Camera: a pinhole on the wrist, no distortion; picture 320 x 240 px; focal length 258.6 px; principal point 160.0 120.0 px. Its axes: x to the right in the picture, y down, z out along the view. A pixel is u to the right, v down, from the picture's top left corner.
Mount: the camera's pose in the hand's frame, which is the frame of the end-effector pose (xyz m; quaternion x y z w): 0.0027 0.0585 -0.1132 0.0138 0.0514 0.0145 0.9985
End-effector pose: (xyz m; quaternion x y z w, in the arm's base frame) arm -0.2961 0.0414 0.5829 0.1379 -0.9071 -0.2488 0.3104
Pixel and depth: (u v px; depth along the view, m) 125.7 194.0 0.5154
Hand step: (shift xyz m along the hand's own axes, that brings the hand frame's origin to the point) -0.0162 0.1904 0.4106
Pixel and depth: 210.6 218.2 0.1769
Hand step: 0.0535 0.1221 0.0611
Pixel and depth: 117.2 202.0 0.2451
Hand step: -0.0145 0.1285 0.1369
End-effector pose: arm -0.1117 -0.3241 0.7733 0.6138 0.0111 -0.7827 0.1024
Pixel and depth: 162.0 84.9 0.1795
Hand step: 0.0232 0.0295 0.0644
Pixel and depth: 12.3 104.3 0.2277
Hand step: -0.1028 0.0348 0.1261
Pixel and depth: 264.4 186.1 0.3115
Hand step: 0.1576 0.1338 0.1860
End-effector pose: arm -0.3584 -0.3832 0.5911 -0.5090 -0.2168 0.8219 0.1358
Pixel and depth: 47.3 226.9 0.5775
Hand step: -0.1946 0.2743 0.4937
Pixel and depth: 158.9 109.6 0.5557
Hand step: 0.0582 0.0216 0.4389
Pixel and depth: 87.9 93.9 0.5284
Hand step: -0.0879 -0.0130 0.4257
